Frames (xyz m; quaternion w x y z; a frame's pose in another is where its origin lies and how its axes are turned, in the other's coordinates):
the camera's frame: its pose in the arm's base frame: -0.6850 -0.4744 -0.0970 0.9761 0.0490 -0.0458 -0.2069
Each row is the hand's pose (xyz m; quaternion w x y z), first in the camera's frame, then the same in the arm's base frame.
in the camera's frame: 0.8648 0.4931 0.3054 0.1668 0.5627 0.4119 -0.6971
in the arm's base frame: 0.2656 -0.4025 0.3219 0.0099 0.6745 0.3121 -0.6689
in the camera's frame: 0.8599 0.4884 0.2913 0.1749 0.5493 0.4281 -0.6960
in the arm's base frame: 0.2608 -0.4037 0.3071 0.0194 0.6652 0.3303 -0.6694
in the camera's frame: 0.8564 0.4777 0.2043 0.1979 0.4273 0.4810 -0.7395
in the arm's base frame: 0.2629 -0.4053 0.2194 0.0413 0.5602 0.4083 -0.7196
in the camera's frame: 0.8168 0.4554 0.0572 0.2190 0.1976 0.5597 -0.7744
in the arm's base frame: 0.2341 -0.3981 0.0683 0.0695 0.3549 0.5333 -0.7647
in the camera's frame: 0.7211 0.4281 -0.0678 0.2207 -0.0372 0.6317 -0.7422
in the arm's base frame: 0.1498 -0.3743 -0.0653 0.0926 0.1392 0.6505 -0.7408
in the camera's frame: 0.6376 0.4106 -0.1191 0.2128 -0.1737 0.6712 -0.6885
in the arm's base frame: 0.0724 -0.3522 -0.1239 0.1045 0.0113 0.7151 -0.6911
